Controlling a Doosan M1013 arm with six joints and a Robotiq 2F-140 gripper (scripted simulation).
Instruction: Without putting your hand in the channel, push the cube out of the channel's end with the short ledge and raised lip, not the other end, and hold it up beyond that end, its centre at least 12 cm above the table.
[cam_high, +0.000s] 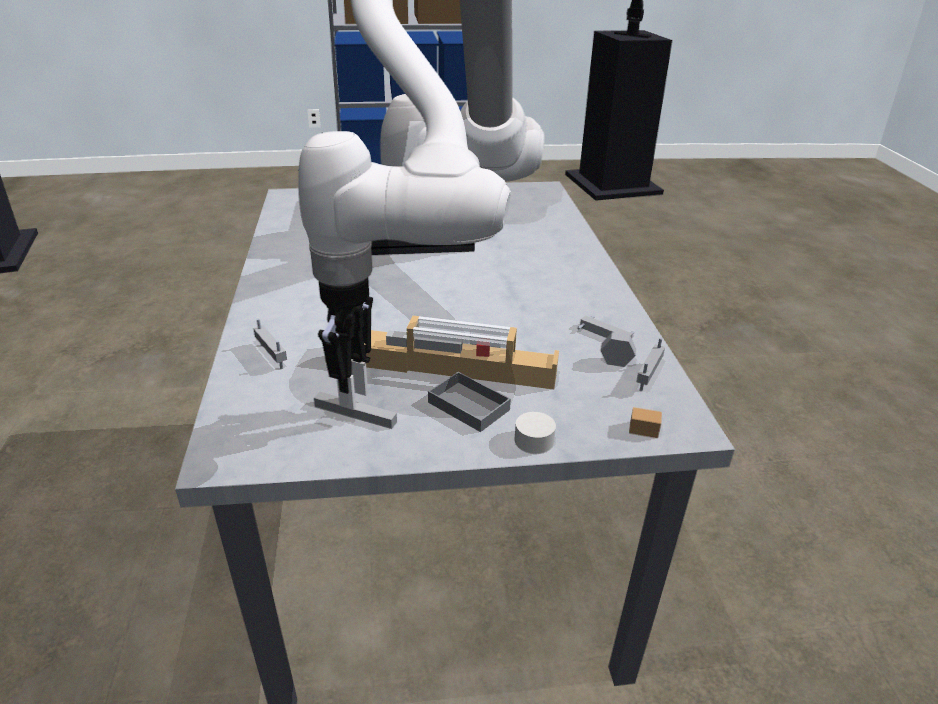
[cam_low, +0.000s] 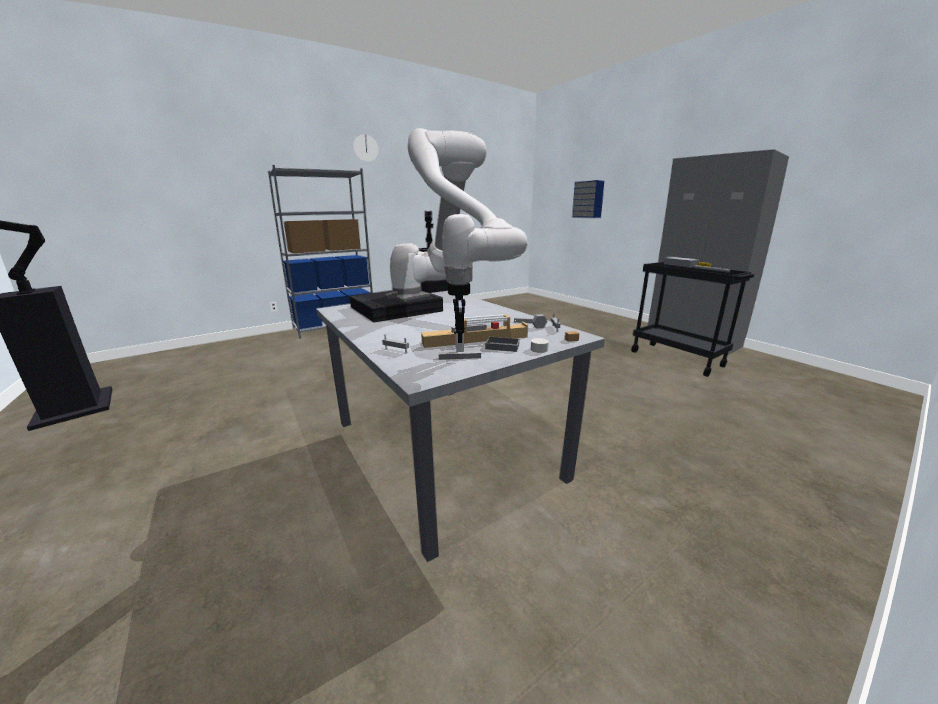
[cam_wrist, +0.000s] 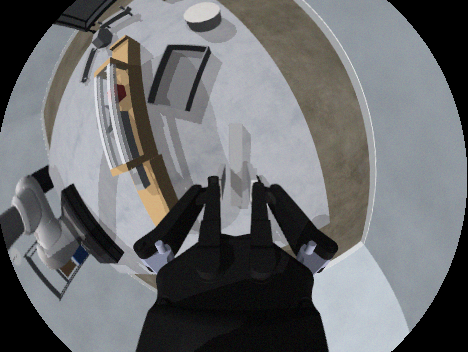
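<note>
The grey push rod is 5 cm below my hand. Round my hand: grey tray 3 cm ahead, 19 cm to the left, 6 cm below; tan wooden channel 8 cm behind, 21 cm to the left, 1 cm below; red cube 6 cm behind, 25 cm to the left, 1 cm below.
</note>
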